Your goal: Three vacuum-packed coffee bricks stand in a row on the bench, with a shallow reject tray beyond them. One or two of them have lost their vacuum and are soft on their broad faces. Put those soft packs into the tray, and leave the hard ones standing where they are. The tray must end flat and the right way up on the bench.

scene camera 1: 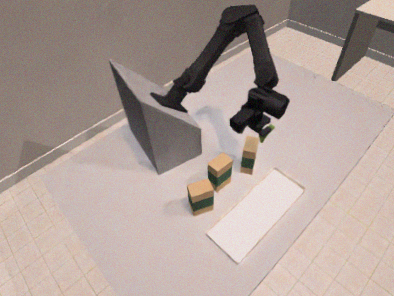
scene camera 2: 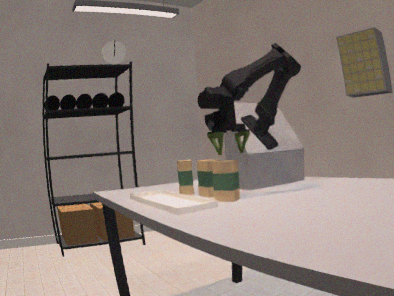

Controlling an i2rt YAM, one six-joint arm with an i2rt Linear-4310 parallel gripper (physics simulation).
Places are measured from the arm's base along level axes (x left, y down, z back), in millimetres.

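Pixels of known places: gripper, fingertip midpoint: [scene camera 1: 251, 135] [scene camera 2: 231, 154]; arm's base, origin of the base link: [scene camera 1: 169, 104] [scene camera 2: 259, 132].
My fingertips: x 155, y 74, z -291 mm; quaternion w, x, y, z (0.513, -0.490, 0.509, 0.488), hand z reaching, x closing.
For each thing: its middle in the pictures, then the offset to it from my fingertips. "spot": a spot on its surface instead.
- middle pack, body centre: [scene camera 1: 219, 173] [scene camera 2: 208, 178] dz +9, dx -162, dy +92 mm
- shallow white tray, body centre: [scene camera 2: 168, 200] [scene camera 1: 258, 210] dz -179, dx -150, dy +152 mm
- bench edge, surface spot: [scene camera 2: 210, 246] spot: dz -333, dx +337, dy +176 mm
Three tan coffee packs with green bands stand upright and apart in a row: the front-left pack [scene camera 1: 201, 198] [scene camera 2: 226, 181], the middle pack [scene camera 1: 220, 173] [scene camera 2: 205, 178] and the far pack [scene camera 1: 249, 156] [scene camera 2: 185, 178]. Their looks do not tell which are soft. The shallow white tray [scene camera 1: 257, 215] [scene camera 2: 175, 202] lies flat and right way up beside the row, with no pack in it. My gripper [scene camera 1: 259, 136] [scene camera 2: 231, 152] is open and empty, with green fingers pointing down, above pack height. In scene camera 1 it shows close behind the far pack's top; one finger is mostly hidden there.
The grey wedge-shaped base [scene camera 1: 172, 135] [scene camera 2: 275, 167] carries the arm behind the packs. The bench edge [scene camera 1: 345, 162] [scene camera 2: 210, 246] runs beyond the tray. A black shelf rack [scene camera 2: 133, 150] stands off the bench by the wall.
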